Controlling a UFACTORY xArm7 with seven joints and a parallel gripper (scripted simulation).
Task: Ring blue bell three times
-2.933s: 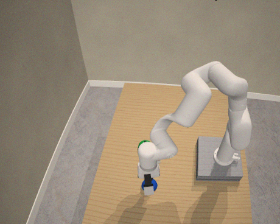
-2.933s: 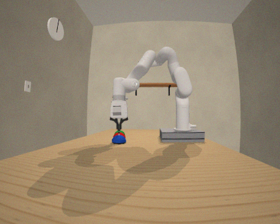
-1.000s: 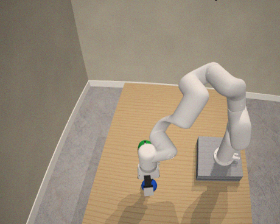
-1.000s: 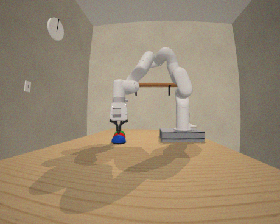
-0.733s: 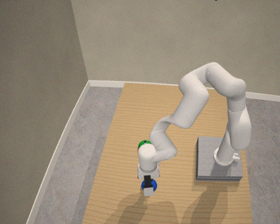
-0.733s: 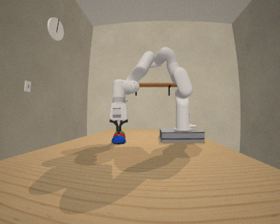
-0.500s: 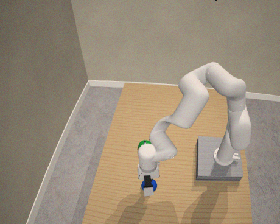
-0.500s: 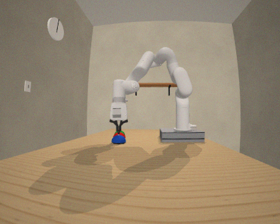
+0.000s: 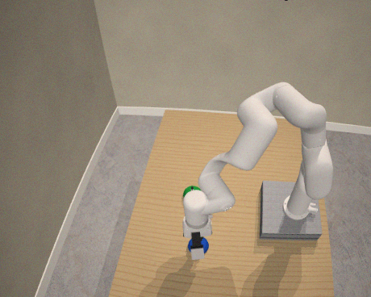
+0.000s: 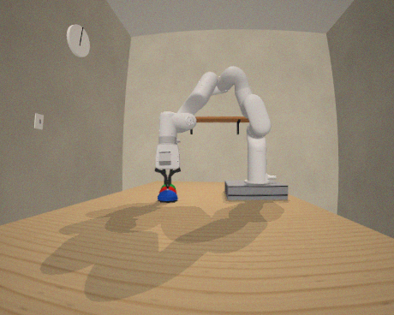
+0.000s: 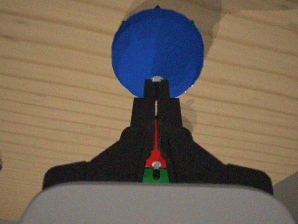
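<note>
Right now my hand is 4 cm above the blue bell. From my hand the other things lie so: green bell 11 cm ahead, 24 cm to the right, 4 cm below; red bell 5 cm ahead, 12 cm to the right, 4 cm below.
</note>
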